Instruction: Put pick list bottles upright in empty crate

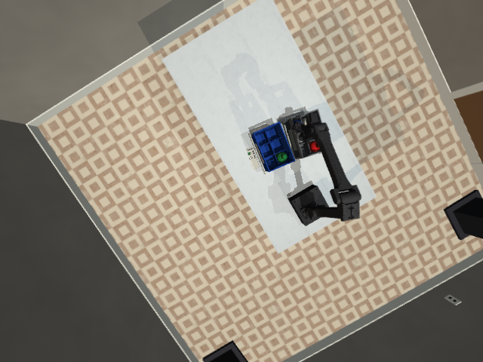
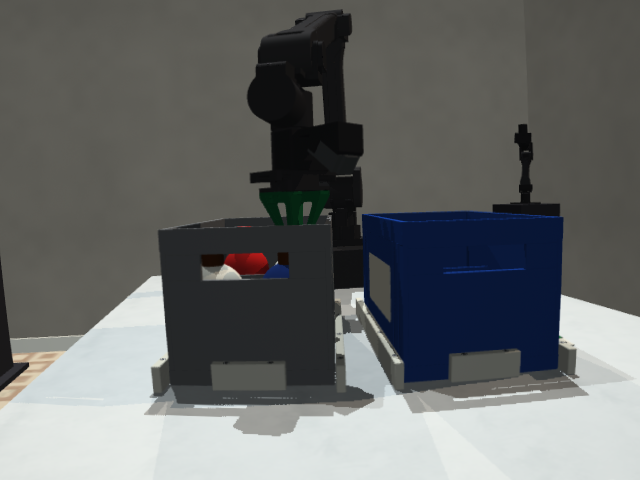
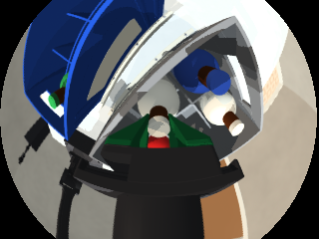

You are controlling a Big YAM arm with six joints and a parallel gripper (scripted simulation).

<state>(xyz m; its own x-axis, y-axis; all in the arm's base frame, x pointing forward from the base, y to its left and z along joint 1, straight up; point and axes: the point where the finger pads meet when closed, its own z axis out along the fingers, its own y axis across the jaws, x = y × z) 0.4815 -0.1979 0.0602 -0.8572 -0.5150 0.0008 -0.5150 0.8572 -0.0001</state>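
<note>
My hand is 6 cm above the white bottle. From my hand the other things lie so: dark grey crate 6 cm below, 4 cm to the right, 1 cm behind; then blue bottle 8 cm ahead, 6 cm below, 2 cm to the right; then red bottle 11 cm behind, 6 cm to the right, 6 cm below.
</note>
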